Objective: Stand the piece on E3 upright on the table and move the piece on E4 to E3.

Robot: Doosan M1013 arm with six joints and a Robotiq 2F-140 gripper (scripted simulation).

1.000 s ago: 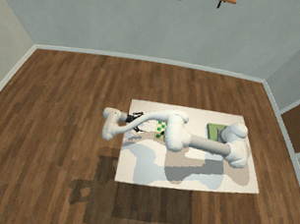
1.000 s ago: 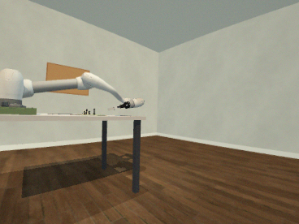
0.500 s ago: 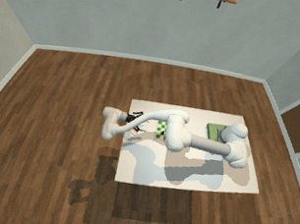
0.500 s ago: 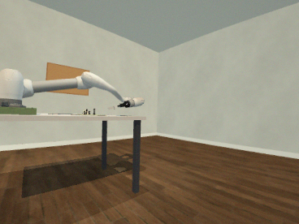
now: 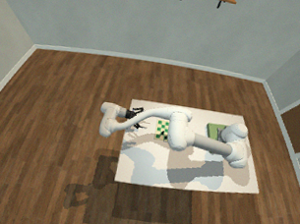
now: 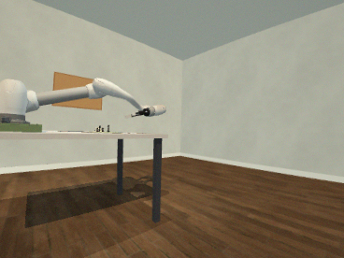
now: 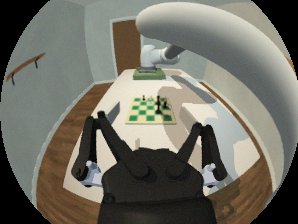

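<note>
Now: the dark piece 22 cm behind my hand, 5 cm to the left of it and 14 cm below it. Round my hand: green-and-white chessboard 21 cm behind, 3 cm to the right, 15 cm below; pale piece 26 cm behind, 5 cm to the left, 13 cm below.
</note>
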